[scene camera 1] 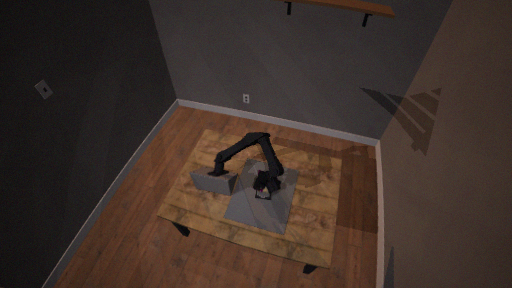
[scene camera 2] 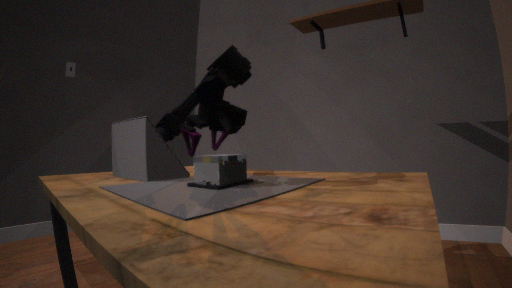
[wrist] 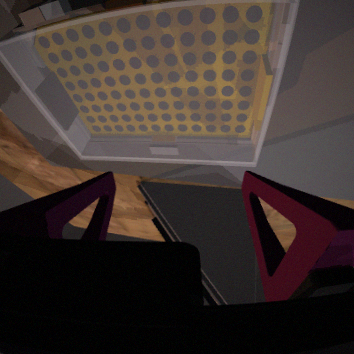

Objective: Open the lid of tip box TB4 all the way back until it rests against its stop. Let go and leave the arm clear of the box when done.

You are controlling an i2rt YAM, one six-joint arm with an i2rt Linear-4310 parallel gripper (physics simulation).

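Pixels of known places: gripper, fingertip midpoint: (scene camera 1: 256,183) (scene camera 2: 202,152) (wrist: 178,178); arm's base at its link origin: (scene camera 1: 218,173) (scene camera 2: 151,147).
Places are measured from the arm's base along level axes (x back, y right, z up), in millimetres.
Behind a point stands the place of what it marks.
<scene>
The tip box (scene camera 1: 263,194) @[x -327, y 21, z -38 mm] (scene camera 2: 220,170) @[x -365, y 7, z -58 mm] is a pale box on a thin dark base (scene camera 2: 215,186) @[x -370, y 30, z -94 mm]. In the wrist view its clear lid (wrist: 170,161) @[x -277, y -26, z -24 mm] lies over a yellow rack (wrist: 172,82) @[x -333, y -23, z -24 mm] with rows of round grey holes, and appears closed. A small pale tab (wrist: 164,150) @[x -287, y -29, z -24 mm] shows at the middle of the near rim. No TB4 label is readable. My gripper (scene camera 2: 204,150) @[x -268, y -20, z -17 mm] (wrist: 178,178) @[x -268, y -20, z -17 mm] is open and empty, with its two magenta fingers wide apart, just above and beside the box's near edge. The fingertips seem clear of the lid.
The box stands on a grey mat (scene camera 1: 252,215) @[x -302, y 171, z -102 mm] (scene camera 2: 175,202) @[x -425, y 181, z -101 mm] on a wooden table (scene camera 1: 312,225) @[x -689, y 121, z -104 mm] (scene camera 2: 350,220) @[x -717, y 111, z -105 mm]. A grey wedge-shaped block (scene camera 1: 212,184) @[x -1, y 96, z 7 mm] (scene camera 2: 131,150) @[x -22, y 94, z -8 mm] stands beside the mat, by the arm's base. A dark flat panel (wrist: 215,220) @[x -110, y 28, z -49 mm] shows between the fingers. A wall shelf (scene camera 2: 355,15) hangs beyond the table.
</scene>
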